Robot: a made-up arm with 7 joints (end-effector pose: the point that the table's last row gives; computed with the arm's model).
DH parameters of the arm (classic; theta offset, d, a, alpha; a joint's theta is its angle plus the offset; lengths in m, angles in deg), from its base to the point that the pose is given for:
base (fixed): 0 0.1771 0 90
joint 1: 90 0.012 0.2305 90
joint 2: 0 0.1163 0.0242 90
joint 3: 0 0.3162 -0.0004 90
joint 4: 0 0.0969 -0.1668 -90
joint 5: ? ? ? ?
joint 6: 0 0.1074 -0.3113 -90
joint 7: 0 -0.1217 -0.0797 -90
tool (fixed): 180 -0.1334 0 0
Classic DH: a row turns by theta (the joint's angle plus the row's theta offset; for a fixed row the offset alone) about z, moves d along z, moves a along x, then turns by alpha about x.
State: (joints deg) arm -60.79 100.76 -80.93 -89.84 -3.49 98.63 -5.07
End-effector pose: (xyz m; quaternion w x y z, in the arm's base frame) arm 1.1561 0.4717 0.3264 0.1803 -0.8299 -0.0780 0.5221
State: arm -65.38 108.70 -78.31 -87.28 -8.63 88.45 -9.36
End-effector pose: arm 1.2207 0.2841 0.2124 0.2476 -0.7587 0.0293 0.6018
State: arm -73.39 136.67 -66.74 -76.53 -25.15 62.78 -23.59
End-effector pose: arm 1.0917 -0.1920 -0.0711 0.4798 -0.3983 0.1970 0.7565
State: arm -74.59 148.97 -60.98 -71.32 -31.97 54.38 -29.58
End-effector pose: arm 0.9666 -0.2925 -0.1272 0.5662 -0.2321 0.1804 0.7701
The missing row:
joint 5: -90 -0.0361 0.3376 90
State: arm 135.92 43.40 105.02 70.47 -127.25 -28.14 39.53
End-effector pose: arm -0.3053 0.2625 -0.0226 0.0114 -0.5508 -0.6986 0.4566
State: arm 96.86 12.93 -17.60 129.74 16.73 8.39 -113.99
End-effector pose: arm -0.5553 0.2515 0.0963 0.1640 0.8476 0.4719 0.1789
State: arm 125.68 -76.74 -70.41 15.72 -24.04 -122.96 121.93
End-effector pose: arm -0.0480 -0.3606 0.6321 0.1394 0.0583 -0.1700 0.9738
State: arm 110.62 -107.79 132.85 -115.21 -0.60 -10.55 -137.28
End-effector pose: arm 0.1780 -0.0578 0.3975 0.5456 0.1969 0.2042 0.7886
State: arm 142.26 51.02 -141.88 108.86 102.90 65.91 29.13
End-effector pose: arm -0.4225 0.6766 -0.1072 0.3014 0.7900 0.3486 0.4043
